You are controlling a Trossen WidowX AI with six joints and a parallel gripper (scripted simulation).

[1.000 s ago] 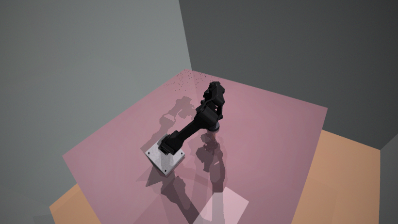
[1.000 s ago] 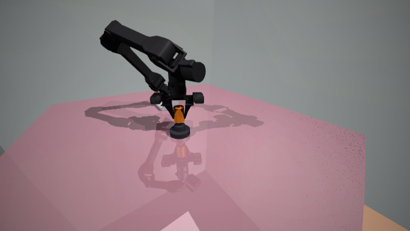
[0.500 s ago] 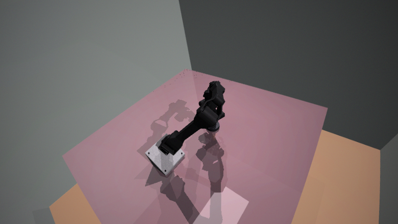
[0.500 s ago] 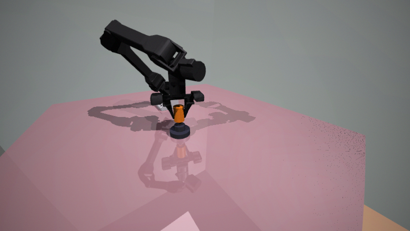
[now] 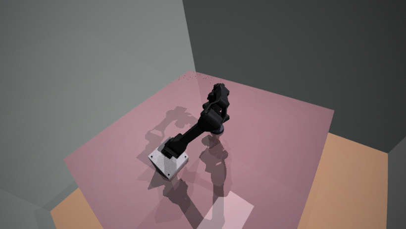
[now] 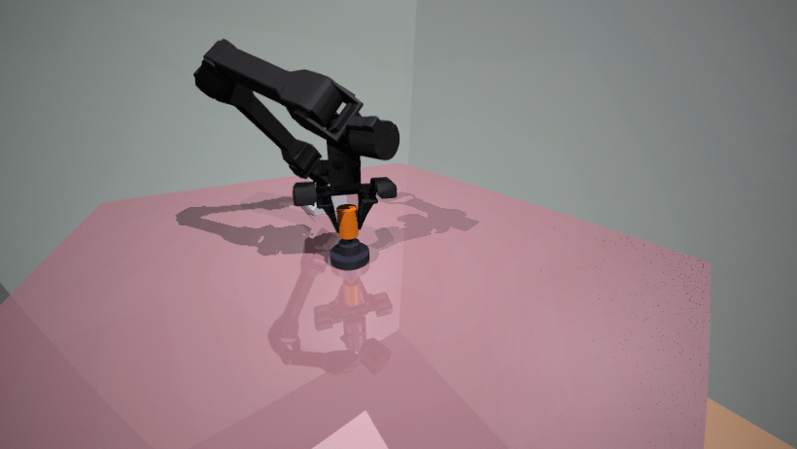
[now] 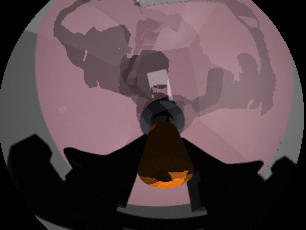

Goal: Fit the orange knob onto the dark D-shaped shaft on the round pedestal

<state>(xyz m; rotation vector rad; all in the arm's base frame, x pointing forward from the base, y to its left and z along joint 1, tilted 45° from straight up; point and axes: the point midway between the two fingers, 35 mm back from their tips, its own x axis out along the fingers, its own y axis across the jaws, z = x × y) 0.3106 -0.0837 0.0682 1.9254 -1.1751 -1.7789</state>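
My gripper tip is 2 cm below the orange knob. From my gripper tip the other things lie so: dark round pedestal: 4 cm below.
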